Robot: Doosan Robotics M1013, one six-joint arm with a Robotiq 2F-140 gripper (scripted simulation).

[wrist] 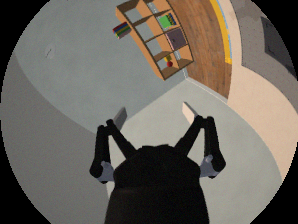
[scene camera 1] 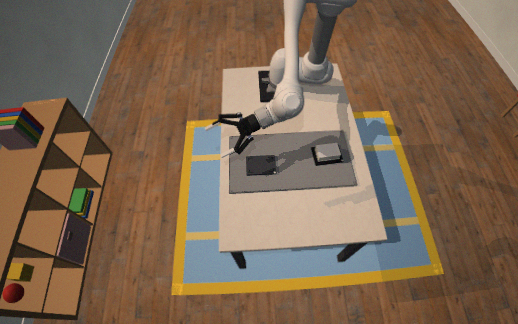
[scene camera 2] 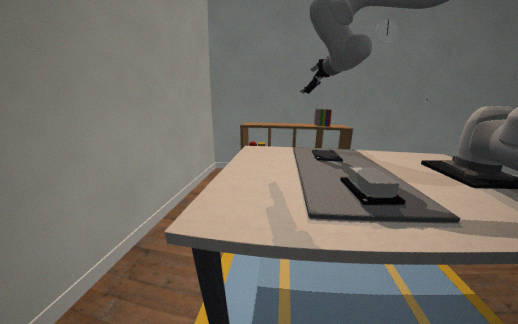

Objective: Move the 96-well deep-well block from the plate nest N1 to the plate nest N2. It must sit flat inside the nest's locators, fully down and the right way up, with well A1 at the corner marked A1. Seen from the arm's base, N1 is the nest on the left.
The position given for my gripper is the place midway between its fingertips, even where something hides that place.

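My gripper (scene camera 1: 213,143) (wrist: 154,109), visible. 96-well deep-well block (scene camera 2: 373,183), visible; out of frame in the wrist view.
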